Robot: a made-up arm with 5 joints.
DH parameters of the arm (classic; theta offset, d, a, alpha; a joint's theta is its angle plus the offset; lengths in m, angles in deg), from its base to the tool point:
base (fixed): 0 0.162 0.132 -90
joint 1: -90 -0.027 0.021 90
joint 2: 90 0.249 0.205 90
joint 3: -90 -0.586 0.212 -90
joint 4: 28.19 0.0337 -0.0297 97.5
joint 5: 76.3 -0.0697 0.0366 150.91
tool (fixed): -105.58 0.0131 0 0
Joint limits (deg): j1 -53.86..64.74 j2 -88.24..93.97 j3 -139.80..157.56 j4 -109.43..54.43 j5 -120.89..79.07
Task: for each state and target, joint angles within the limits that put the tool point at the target. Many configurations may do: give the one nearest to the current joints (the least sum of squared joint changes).
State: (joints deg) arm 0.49 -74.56 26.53 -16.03 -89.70
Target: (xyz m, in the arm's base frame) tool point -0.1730 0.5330 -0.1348
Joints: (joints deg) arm 35.75 -30.41 9.20 -4.61 -95.35
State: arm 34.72 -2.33 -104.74 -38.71 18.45
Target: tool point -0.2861 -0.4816 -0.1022
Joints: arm 37.65 42.80 -90.34 -42.69 14.05
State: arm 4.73 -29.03 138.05 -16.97 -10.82
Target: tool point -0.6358 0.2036 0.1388
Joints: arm 53.16 -1.40 153.90 -9.69 -6.67
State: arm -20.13 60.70 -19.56 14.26 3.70
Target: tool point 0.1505 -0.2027 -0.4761
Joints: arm -9.63 36.74 -12.70 15.55 4.80
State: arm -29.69 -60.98 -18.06 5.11 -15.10
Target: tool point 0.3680 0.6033 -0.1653
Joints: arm -52.68 -28.63 28.28 -14.84 -16.51
